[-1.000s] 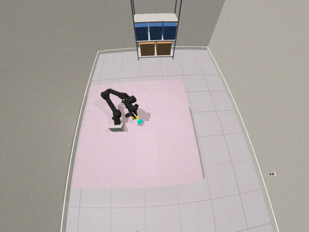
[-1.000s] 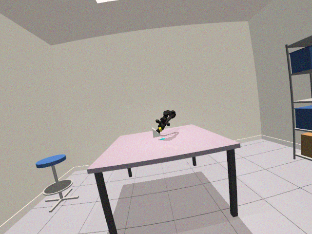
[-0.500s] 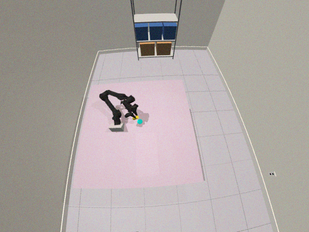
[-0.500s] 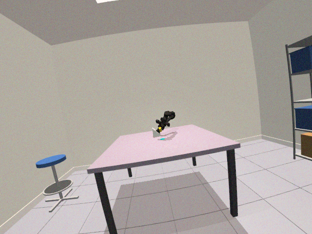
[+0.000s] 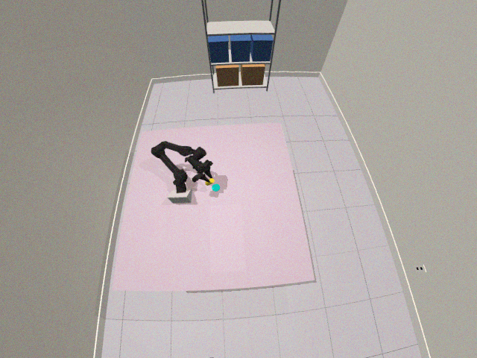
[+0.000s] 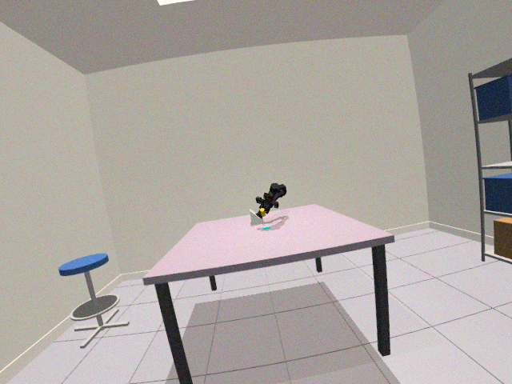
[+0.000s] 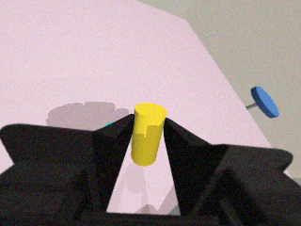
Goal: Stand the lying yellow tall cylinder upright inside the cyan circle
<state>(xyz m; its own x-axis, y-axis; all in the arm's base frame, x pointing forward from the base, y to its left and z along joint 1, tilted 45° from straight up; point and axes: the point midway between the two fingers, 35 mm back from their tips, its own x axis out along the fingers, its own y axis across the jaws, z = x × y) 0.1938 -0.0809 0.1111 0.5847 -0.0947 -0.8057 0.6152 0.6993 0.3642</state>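
The cyan circle is 20 mm ahead of my gripper tip, 10 mm to the left of it and 140 mm below it. From my gripper tip the other things lie so: yellow tall cylinder: 10 mm behind, 20 mm below.
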